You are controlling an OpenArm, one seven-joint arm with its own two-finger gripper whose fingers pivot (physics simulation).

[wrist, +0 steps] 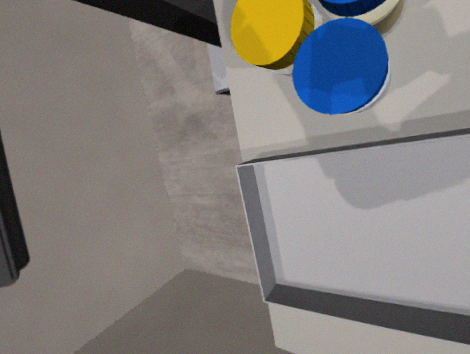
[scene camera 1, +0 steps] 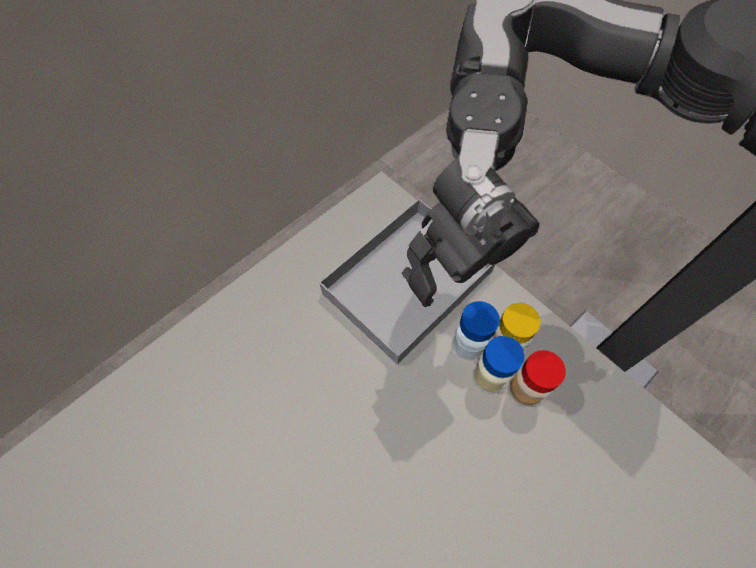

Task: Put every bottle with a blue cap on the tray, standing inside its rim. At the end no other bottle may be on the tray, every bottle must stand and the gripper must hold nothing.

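Observation:
A blue-capped bottle (scene camera 1: 479, 320) (wrist: 340, 65) with a pale bluish body stands outside the tray (scene camera 1: 360, 324) (wrist: 257, 227), near its long side. A second blue-capped bottle (scene camera 1: 502, 356) (wrist: 354, 6) with a yellowish body stands beside it; the wrist view cuts it off at the top. A yellow-capped bottle (scene camera 1: 520, 322) (wrist: 267, 31) and a red-capped bottle (scene camera 1: 542, 371) stand close against them. No bottle shows on the tray. My gripper (scene camera 1: 426, 262) is open and empty, above the tray. One finger shows at the wrist view's left edge; the hand partly hides the other in the scene view.
The bottles stand in a tight group near the edge of the pale table (scene camera 1: 244, 427) (wrist: 295, 327). The tray lies near the table's corner, partly hidden by the arm. A dark post (scene camera 1: 678, 293) rises beyond the table edge, past the bottles.

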